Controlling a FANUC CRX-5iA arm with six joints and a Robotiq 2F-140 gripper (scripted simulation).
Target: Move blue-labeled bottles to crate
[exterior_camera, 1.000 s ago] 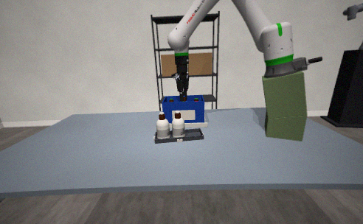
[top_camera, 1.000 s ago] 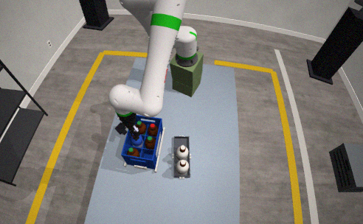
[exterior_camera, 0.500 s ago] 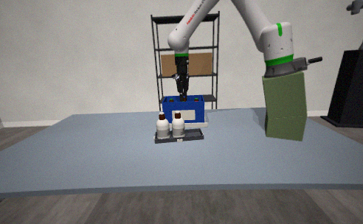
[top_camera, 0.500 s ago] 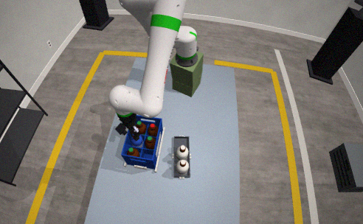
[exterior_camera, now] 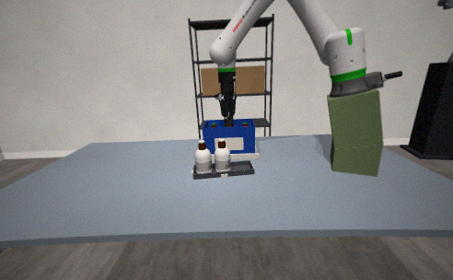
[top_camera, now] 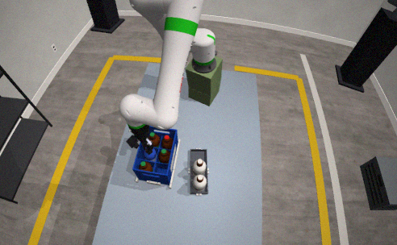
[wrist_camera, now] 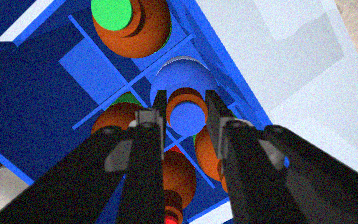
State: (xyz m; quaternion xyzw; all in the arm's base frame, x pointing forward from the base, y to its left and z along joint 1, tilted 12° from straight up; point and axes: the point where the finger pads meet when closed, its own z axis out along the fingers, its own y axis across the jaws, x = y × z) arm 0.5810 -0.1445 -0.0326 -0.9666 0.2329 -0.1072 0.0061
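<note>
Right now my hand is 80 mm above the blue-labeled bottle. From my hand the other things lie so: blue crate (90 mm below, 40 mm to the left, 10 mm behind).
</note>
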